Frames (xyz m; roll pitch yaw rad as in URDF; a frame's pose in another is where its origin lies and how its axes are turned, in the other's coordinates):
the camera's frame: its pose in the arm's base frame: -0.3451 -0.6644 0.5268 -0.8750 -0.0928 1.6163
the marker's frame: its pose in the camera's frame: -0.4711 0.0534 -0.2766 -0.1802 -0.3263 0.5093
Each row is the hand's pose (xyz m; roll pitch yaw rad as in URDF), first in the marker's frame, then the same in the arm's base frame.
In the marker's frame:
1: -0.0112 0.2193 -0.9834 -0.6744 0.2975 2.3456
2: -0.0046 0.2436 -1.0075 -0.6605 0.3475 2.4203
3: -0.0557 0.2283 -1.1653 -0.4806 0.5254 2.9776
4: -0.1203 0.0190 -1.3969 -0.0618 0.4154 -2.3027
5: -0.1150 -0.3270 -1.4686 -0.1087 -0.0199 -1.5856
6: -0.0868 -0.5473 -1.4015 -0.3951 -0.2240 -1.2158
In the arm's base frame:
1: 0.4530 -0.7548 -0.4643 0.3574 0.7480 -1.1431
2: 0.4557 -0.7477 -0.4984 0.4178 0.7110 -1.0379
3: 0.6018 -0.7127 -0.5703 0.5903 0.3425 -0.5858
4: 0.8890 -0.5829 -0.5222 0.5077 -0.3903 -0.0657
5: 1.0819 -0.4170 -0.2769 -0.2179 -0.9935 0.7034
6: 1.1116 -0.3418 -0.0595 -1.1474 -1.0256 1.5049

